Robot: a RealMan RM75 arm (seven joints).
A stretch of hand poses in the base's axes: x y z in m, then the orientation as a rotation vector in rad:
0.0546 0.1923 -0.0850 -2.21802 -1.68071 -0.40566
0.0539 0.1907 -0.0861 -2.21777 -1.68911 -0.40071
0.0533 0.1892 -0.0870 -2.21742 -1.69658 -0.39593
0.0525 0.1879 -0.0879 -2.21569 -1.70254 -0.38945
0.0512 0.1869 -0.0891 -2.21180 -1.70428 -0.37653
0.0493 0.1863 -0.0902 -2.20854 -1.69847 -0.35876
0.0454 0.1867 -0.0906 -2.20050 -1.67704 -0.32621
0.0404 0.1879 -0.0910 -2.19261 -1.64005 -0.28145
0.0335 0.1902 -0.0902 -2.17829 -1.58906 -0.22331
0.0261 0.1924 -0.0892 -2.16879 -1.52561 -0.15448
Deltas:
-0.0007 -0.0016 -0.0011 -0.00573 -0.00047 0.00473
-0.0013 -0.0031 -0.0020 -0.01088 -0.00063 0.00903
-0.0021 -0.0044 -0.0029 -0.01487 0.00133 0.01356
-0.0034 -0.0054 -0.0041 -0.01732 0.00978 0.01809
-0.0053 -0.0060 -0.0052 -0.01789 0.02431 0.01943
-0.0092 -0.0056 -0.0056 -0.01228 0.05631 0.01785
-0.0142 -0.0044 -0.0060 -0.00351 0.10264 0.01026
-0.0211 -0.0021 -0.0052 0.01073 0.16556 0.00058
-0.0285 0.0001 -0.0042 0.02213 0.23892 -0.01713

